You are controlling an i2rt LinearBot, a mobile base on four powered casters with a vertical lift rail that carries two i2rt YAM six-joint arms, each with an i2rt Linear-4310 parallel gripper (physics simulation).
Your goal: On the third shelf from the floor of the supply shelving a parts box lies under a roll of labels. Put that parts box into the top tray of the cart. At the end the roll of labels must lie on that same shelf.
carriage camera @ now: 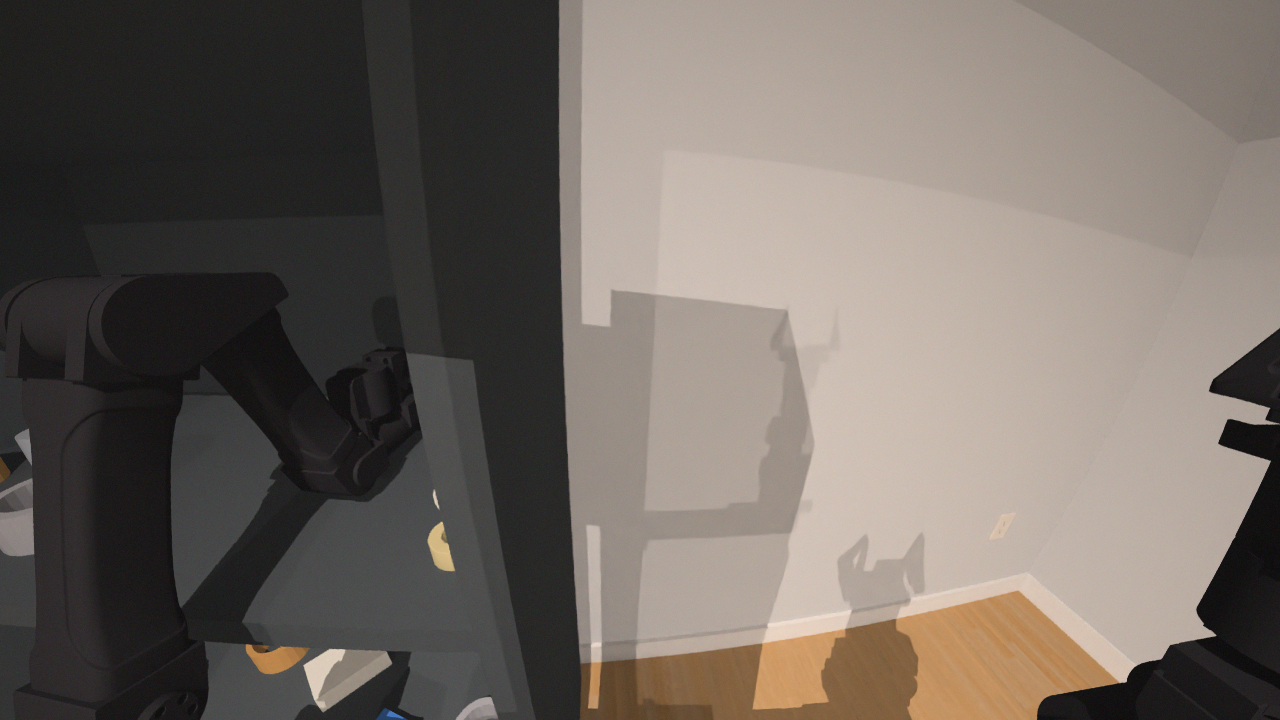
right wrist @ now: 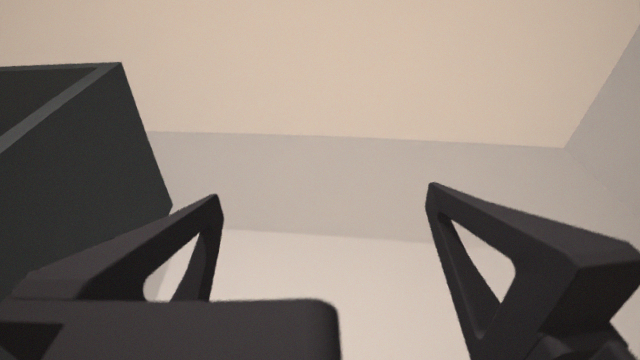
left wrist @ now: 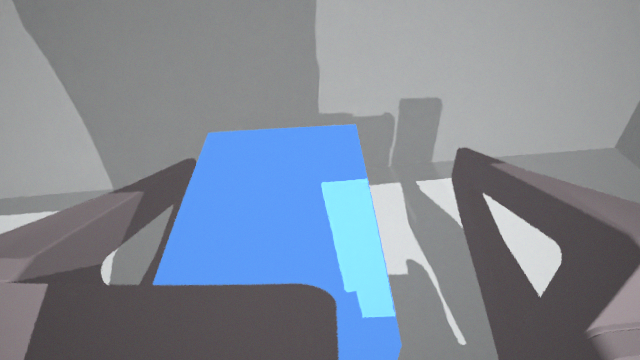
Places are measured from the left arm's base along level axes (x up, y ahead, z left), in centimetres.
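Pixels of known places: left gripper, between the fingertips: (left wrist: pixel 326 167); right gripper, between the fingertips: (right wrist: pixel 323 200).
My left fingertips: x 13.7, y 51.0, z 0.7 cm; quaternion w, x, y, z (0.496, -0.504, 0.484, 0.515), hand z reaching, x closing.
Note:
For each thing: its middle in the pictures, then the offset to it from my left fingertips. "spot": a spot on its surface instead. Level surfaces: height alone.
- plain blue box, middle of its body: (left wrist: pixel 281 248) dx -1.6, dy -2.4, dz +1.6 cm
- grey shelf, height of its surface: dx -3.6 cm
- pale yellow roll, middle of its body: (carriage camera: pixel 456 542) dx -2.3, dy -31.2, dz -17.4 cm
- partly hidden white item, middle of its body: (carriage camera: pixel 473 480) dx -0.1, dy -24.3, dz -16.6 cm
- orange ring, middle of its body: (carriage camera: pixel 280 641) dx -46.8, dy -20.7, dz +32.2 cm
- white box, middle of its body: (carriage camera: pixel 348 664) dx -47.3, dy -22.7, dz +16.2 cm
- blue item, a spot on its surface: (carriage camera: pixel 392 715) spot: dx -45.3, dy -30.2, dz +2.5 cm
- whitish ring, a spot on its surface: (carriage camera: pixel 476 708) spot: dx -44.6, dy -28.1, dz -11.0 cm
- white cup-like item, middle of its body: (carriage camera: pixel 58 505) dx -1.2, dy -34.3, dz +30.4 cm
A plain blue box (left wrist: pixel 270 210), which looks like the parts box, lies on a grey shelf (left wrist: pixel 430 305) (carriage camera: pixel 313 573) in the left wrist view. One end reaches down toward the camera. My left gripper (left wrist: pixel 326 167) is open, with the box between its spread fingers, close to the picture-left finger; I see no grip on it. In the carriage camera this gripper is mostly behind the shelving post. A pale yellow roll (carriage camera: pixel 441 547) and a partly hidden white item (carriage camera: pixel 435 499) are on the shelf; I cannot tell which is the label roll. My right gripper (right wrist: pixel 323 200) (carriage camera: pixel 1215 414) is open and empty. The cart does not show.
The dark side of the supply shelving (carriage camera: pixel 501 223) (right wrist: pixel 85 175) rises between the arms. On the level below lie an orange ring (carriage camera: pixel 277 660), a white box (carriage camera: pixel 344 677), a blue item (carriage camera: pixel 392 715) and a whitish ring (carriage camera: pixel 476 708). A white cup-like item (carriage camera: pixel 16 523) is at the far left.

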